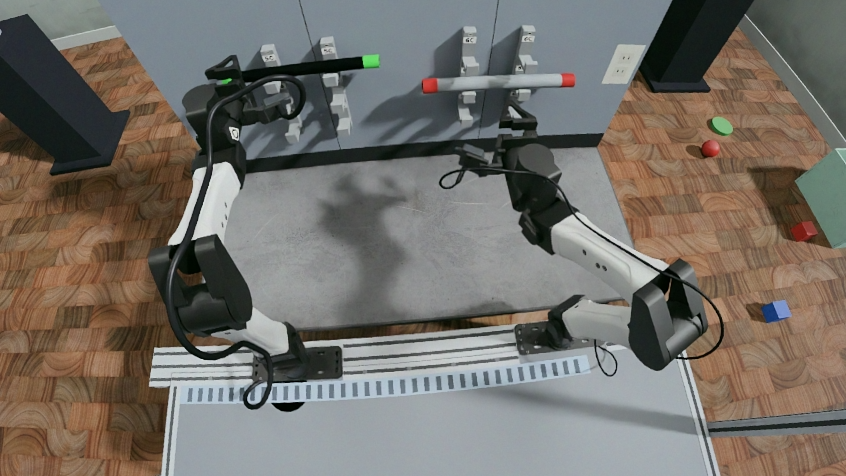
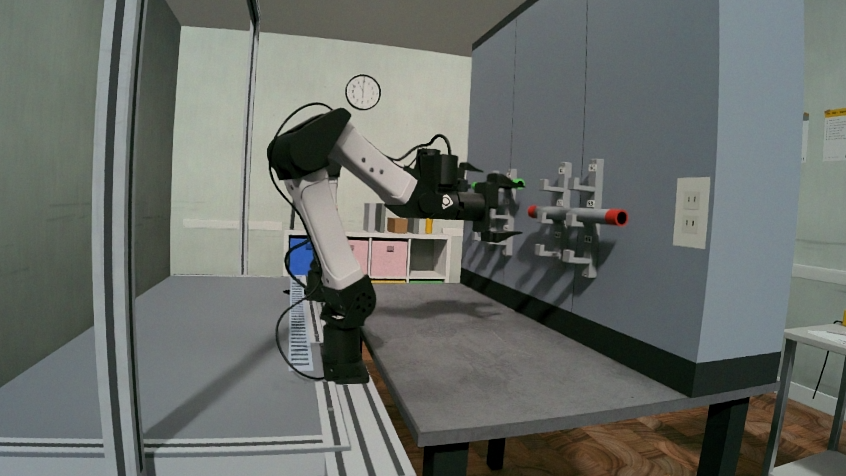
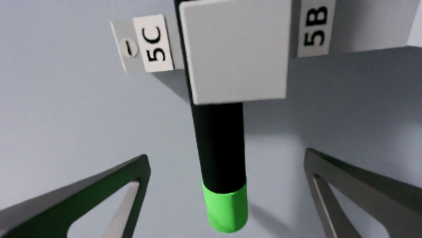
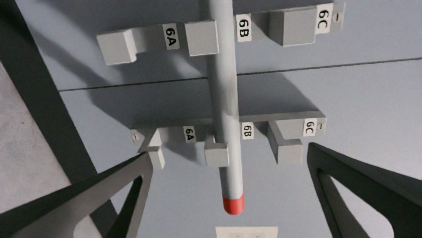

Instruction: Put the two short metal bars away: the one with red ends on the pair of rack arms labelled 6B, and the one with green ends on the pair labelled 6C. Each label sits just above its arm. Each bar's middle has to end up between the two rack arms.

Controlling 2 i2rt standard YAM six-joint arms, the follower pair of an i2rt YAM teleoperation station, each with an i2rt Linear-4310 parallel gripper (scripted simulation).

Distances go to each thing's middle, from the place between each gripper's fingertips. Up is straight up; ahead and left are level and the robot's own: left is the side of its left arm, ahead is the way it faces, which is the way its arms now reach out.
Right now the rack strip (image 2: pixel 561 231) is 2 cm behind my left hand, 47 cm to the right of it and 8 cm below it. Round my left hand: red-ended bar (image 1: pixel 473 83) (1 cm behind, 54 cm to the right, 7 cm below); then outlet plate (image 2: pixel 699 184) (1 cm ahead, 84 cm to the right, 6 cm below).
Right now the red-ended bar is 12 cm ahead of my right hand (image 2: pixel 522 209) and 2 cm to the right of it. From my right hand the other things lie so: outlet plate 32 cm to the right, 15 cm ahead, 1 cm above; then rack strip 12 cm ahead, 6 cm to the left, 1 cm below.
